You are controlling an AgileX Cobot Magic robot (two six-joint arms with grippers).
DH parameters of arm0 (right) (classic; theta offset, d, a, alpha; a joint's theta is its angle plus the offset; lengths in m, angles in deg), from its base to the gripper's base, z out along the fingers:
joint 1: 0 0.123 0 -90
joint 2: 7.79 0 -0.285 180
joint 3: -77.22 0 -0.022 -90
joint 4: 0 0.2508 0 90
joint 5: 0 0 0.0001 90
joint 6: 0 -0.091 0 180
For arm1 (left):
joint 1: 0 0.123 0 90
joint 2: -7.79 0 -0.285 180
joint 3: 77.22 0 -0.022 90
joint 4: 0 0.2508 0 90
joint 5: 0 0 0.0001 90
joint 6: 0 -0.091 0 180
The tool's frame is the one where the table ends.
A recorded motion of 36 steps. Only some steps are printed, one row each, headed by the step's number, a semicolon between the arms.
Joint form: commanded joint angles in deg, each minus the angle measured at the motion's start. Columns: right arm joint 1, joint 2, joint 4, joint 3, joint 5, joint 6; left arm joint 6, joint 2, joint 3, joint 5, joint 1, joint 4.
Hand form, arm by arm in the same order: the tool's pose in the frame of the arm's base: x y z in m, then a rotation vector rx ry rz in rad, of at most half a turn. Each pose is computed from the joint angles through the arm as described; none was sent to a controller.
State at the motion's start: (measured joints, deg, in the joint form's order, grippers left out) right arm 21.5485 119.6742 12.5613 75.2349 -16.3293 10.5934; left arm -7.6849 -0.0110 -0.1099 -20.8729 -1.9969 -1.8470
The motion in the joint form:
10: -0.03 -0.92 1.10 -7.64 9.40 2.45; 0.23 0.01 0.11 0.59 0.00 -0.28
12: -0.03 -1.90 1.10 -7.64 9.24 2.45; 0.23 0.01 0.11 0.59 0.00 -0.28
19: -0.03 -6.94 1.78 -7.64 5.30 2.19; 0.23 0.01 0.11 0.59 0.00 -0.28
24: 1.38 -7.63 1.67 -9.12 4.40 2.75; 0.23 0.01 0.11 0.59 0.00 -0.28
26: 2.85 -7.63 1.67 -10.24 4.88 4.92; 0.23 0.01 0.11 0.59 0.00 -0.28
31: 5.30 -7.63 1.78 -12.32 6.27 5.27; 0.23 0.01 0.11 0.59 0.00 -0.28
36: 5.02 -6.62 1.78 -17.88 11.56 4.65; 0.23 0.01 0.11 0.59 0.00 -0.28
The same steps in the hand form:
10: 0.3842 0.1543 0.1137 -0.4681 2.4603 0.1956; 0.0532 -0.0030 0.1813 0.1285 1.8331 0.0306
12: 0.3841 0.1543 0.1206 -0.4661 2.4461 0.1991; 0.0532 -0.0030 0.1813 0.1285 1.8331 0.0306
19: 0.3779 0.1537 0.1531 -0.4541 2.4289 0.2313; 0.0532 -0.0030 0.1813 0.1285 1.8331 0.0306
24: 0.3674 0.1605 0.1503 -0.5056 2.4494 0.2352; 0.0532 -0.0030 0.1813 0.1285 1.8331 0.0306
26: 0.3598 0.1681 0.1457 -0.5839 2.4428 0.2257; 0.0532 -0.0030 0.1813 0.1285 1.8331 0.0306
31: 0.3467 0.1799 0.1379 -0.6407 2.4432 0.2324; 0.0532 -0.0030 0.1813 0.1285 1.8331 0.0306
36: 0.3333 0.1688 0.1126 -0.6141 2.4735 0.2020; 0.0532 -0.0030 0.1813 0.1285 1.8331 0.0306

